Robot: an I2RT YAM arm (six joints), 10 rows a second.
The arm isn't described. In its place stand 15 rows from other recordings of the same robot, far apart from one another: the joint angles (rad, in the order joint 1, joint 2, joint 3, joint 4, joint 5, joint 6), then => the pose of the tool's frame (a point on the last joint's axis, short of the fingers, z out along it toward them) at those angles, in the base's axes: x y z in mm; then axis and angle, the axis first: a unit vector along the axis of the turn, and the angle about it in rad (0 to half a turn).
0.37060, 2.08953, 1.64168, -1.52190, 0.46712, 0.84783 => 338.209, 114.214, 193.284, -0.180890, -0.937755, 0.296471, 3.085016
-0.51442, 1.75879, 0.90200, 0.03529, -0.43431, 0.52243 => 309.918, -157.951, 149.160, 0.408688, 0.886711, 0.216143, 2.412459
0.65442, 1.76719, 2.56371, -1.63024, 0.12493, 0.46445 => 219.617, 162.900, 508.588, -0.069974, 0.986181, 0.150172, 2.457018
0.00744, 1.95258, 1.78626, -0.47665, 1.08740, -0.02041 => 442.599, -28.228, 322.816, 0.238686, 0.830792, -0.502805, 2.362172
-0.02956, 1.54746, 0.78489, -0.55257, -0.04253, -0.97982 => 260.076, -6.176, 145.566, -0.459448, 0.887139, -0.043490, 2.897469
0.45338, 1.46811, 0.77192, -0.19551, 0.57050, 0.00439 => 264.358, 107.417, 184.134, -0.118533, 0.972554, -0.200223, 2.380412
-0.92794, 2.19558, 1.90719, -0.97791, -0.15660, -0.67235 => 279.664, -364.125, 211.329, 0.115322, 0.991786, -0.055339, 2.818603
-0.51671, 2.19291, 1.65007, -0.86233, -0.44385, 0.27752 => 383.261, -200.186, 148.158, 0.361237, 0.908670, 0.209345, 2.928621
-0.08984, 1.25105, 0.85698, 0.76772, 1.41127, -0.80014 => 256.230, -58.372, 354.529, 0.387291, 0.645267, -0.658510, 2.295975
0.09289, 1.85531, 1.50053, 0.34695, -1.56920, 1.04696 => 413.633, 74.288, 337.462, -0.213818, 0.682382, 0.699025, 2.842415
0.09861, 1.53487, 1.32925, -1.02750, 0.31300, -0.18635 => 297.973, 18.464, 284.266, -0.113793, 0.980067, -0.162851, 2.822064
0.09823, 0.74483, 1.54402, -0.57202, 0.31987, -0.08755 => 59.571, -5.378, 534.180, 0.105837, 0.983035, -0.149800, 1.373774
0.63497, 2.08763, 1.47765, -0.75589, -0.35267, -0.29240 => 320.776, 251.607, 146.690, -0.455151, 0.870000, 0.189571, 3.002519
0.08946, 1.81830, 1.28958, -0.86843, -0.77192, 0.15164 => 340.088, 55.437, 199.666, -0.003940, 0.924071, 0.382199, 3.072275
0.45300, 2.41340, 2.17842, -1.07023, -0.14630, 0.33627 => 445.452, 222.601, 185.118, -0.067624, 0.990689, 0.118166, 2.953219
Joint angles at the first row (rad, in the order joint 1, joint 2, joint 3, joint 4, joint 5, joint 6):
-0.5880 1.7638 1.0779 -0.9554 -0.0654 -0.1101
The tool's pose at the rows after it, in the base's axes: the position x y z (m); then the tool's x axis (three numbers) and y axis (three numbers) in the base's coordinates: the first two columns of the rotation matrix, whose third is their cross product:
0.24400 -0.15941 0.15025 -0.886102 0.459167 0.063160 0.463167 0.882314 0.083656
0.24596 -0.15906 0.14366 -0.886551 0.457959 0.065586 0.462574 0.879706 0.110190
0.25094 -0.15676 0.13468 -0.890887 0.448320 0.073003 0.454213 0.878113 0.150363
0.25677 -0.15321 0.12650 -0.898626 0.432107 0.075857 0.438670 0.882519 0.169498
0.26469 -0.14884 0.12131 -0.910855 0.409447 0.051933 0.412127 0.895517 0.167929
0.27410 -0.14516 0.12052 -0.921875 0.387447 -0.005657 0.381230 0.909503 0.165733
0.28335 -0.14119 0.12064 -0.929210 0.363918 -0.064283 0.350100 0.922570 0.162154
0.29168 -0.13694 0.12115 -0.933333 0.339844 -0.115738 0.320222 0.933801 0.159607
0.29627 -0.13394 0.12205 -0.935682 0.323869 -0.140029 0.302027 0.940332 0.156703
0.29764 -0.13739 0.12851 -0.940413 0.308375 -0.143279 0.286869 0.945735 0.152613
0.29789 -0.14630 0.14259 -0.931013 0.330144 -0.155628 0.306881 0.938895 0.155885
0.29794 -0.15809 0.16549 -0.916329 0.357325 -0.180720 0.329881 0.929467 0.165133
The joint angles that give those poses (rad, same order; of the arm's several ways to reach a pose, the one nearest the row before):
-0.5880 1.7752 1.0725 -0.9402 -0.0765 -0.1101
-0.5865 1.7943 1.0664 -0.9203 -0.1028 -0.1101
-0.5755 1.8263 1.0657 -0.8993 -0.1425 -0.1101
-0.5571 1.8553 1.0656 -0.8753 -0.1616 -0.1100
-0.5312 1.8725 1.0657 -0.8341 -0.1623 -0.1100
-0.5060 1.8744 1.0656 -0.7746 -0.1661 -0.1097
-0.4812 1.8744 1.0657 -0.7158 -0.1692 -0.1093
-0.4580 1.8744 1.0660 -0.6647 -0.1730 -0.1097
-0.4435 1.8740 1.0683 -0.6430 -0.1734 -0.1108
-0.4511 1.8698 1.0927 -0.6720 -0.1726 -0.1349
-0.4755 1.8530 1.1332 -0.7174 -0.1780 -0.1352
-0.5079 1.8267 1.1969 -0.7838 -0.1917 -0.1364

